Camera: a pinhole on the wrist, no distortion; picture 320 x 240 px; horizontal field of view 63.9 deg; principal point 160.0 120.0 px. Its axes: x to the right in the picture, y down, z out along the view. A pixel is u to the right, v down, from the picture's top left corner.
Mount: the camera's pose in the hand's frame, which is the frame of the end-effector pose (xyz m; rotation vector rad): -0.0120 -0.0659 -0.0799 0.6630 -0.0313 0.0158
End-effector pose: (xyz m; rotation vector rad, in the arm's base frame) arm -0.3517 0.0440 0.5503 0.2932 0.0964 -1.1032
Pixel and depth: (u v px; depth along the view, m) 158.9 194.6 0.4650
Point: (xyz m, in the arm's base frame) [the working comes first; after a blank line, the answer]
In the camera's frame: -0.0020 0.1352 0.4650

-0.6083 -0.1374 0.8648
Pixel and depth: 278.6 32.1 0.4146
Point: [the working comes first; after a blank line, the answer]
In the camera's frame: 0.1917 -0.1421 0.4146

-0.6695 -0.3323 0.5905
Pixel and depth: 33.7 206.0 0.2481
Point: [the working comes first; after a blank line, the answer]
In the camera's frame: -0.1221 0.0832 0.2481

-0.5636 0.0572 0.7088
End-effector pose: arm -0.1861 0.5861 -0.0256 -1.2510 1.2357 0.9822
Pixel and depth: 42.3 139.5 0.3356
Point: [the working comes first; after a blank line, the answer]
In the camera's frame: -0.1540 0.0255 0.3356

0.0655 0.7694 0.1631
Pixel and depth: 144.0 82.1 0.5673
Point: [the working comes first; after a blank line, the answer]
In the camera's frame: -0.0354 -0.0838 0.5673

0.3190 0.8504 0.0688
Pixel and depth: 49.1 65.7 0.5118
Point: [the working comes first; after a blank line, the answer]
In the camera's frame: -0.2212 -0.1083 0.5118

0.2748 0.8067 0.2542
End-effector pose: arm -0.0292 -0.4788 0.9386 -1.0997 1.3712 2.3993
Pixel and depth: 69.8 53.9 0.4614
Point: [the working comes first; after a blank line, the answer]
In the camera's frame: -0.1622 -0.1189 0.4614

0.2055 -0.0270 0.8225
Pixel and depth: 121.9 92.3 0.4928
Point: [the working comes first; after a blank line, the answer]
In the camera's frame: -0.0732 -0.0532 0.4928

0.0930 -0.0087 0.8076
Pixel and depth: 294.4 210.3 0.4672
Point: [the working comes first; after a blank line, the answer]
In the camera's frame: 0.2448 0.1644 0.4672

-0.2841 -0.0794 0.7642
